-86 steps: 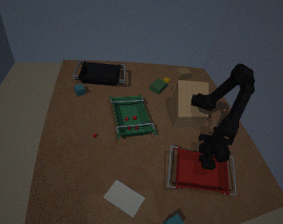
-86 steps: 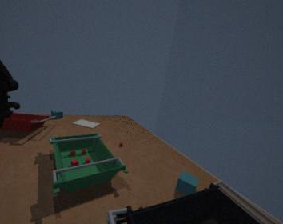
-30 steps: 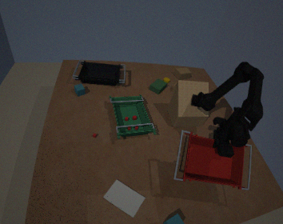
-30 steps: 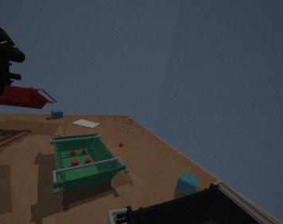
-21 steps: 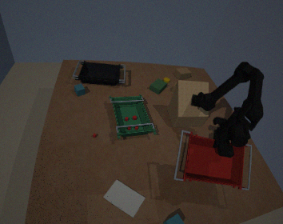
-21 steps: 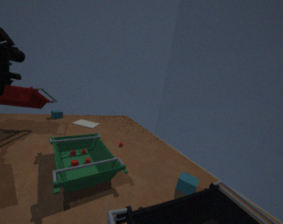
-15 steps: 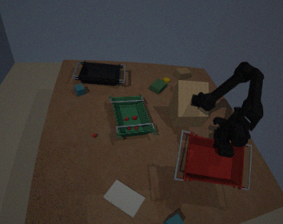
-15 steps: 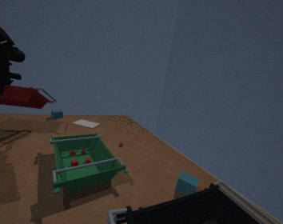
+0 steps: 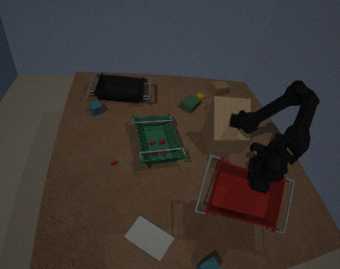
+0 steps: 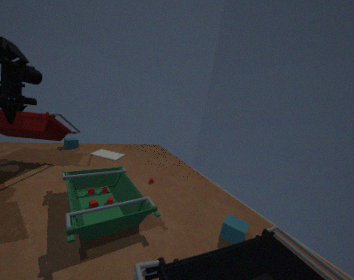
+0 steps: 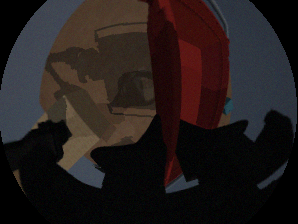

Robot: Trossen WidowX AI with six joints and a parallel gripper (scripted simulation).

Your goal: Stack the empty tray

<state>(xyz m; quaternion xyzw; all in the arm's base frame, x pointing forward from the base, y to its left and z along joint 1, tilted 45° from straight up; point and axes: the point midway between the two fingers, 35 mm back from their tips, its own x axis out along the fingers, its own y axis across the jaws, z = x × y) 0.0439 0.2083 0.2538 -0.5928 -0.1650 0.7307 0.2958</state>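
Now: the red tray 20 mm ahead of my gripper tip, 80 mm to the left of it and 10 mm below it. Round my gripper tip: red block (510 mm ahead, 130 mm to the right, 160 mm below); white sheet (340 mm ahead, 170 mm to the left, 160 mm below); green block (130 mm ahead, 600 mm to the right, 150 mm below).
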